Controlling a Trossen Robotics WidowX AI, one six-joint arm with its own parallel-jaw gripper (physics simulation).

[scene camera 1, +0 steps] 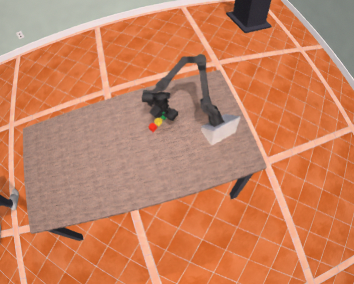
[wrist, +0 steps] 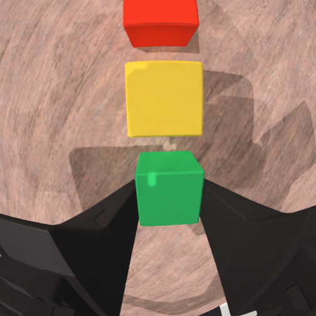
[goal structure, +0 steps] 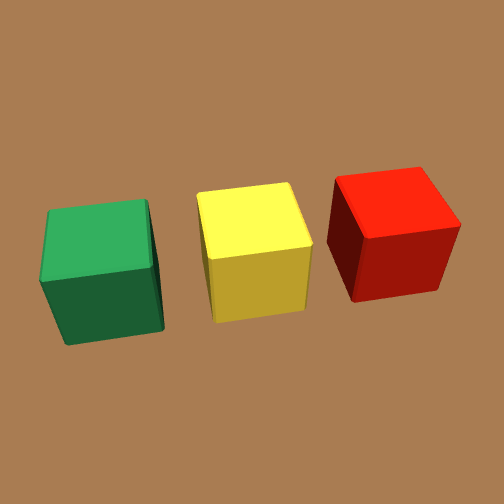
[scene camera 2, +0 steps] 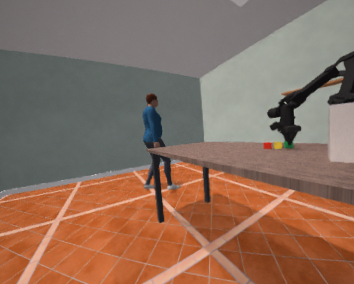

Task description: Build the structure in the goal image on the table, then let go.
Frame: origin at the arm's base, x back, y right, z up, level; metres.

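Seen in the pictures: gripper, fingertip midpoint: [scene camera 1: 163, 115] [scene camera 2: 288, 144]; arm's base, origin of the base link: [scene camera 1: 217, 123].
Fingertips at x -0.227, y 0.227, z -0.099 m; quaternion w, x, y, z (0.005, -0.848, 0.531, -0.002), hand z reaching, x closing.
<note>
Pixels of each thing's middle, then the offset from my fingertips to it. Level surfaces: height alone.
- red cube, body centre: [scene camera 1: 152, 127] [scene camera 2: 267, 145] dx -0.088, dy -0.046, dz -0.001 m
- yellow cube, body centre: [scene camera 1: 158, 121] [scene camera 2: 277, 145] dx -0.043, dy -0.023, dz -0.001 m
- green cube, body centre: [scene camera 1: 163, 115] [scene camera 2: 288, 144] dx +0.000, dy +0.000, dz +0.001 m
- wooden table, its level: dz -0.017 m
A red cube [scene camera 1: 153, 127] [scene camera 2: 267, 146] [wrist: 160, 22] and a yellow cube [scene camera 1: 158, 121] [scene camera 2: 278, 146] [wrist: 164, 99] stand on the table, in a row with a narrow gap between them. A green cube [scene camera 1: 163, 117] [scene camera 2: 288, 145] [wrist: 169, 197] is in line with them, beyond the yellow cube, with a small gap to it in the wrist view. My gripper [scene camera 2: 289, 143] [wrist: 167, 185] points down and is shut on the green cube. The cube is low, at about the height of the other two in scene camera 2; whether it touches the table I cannot tell.
The wooden table [scene camera 1: 100, 165] [scene camera 2: 235, 156] bears a pale wedge-shaped base block [scene camera 1: 221, 131] [scene camera 2: 342, 132] by the arm's foot. A person [scene camera 2: 153, 125] in blue stands beyond the table. A dark pillar [scene camera 1: 251, 12] stands on the floor behind the table.
</note>
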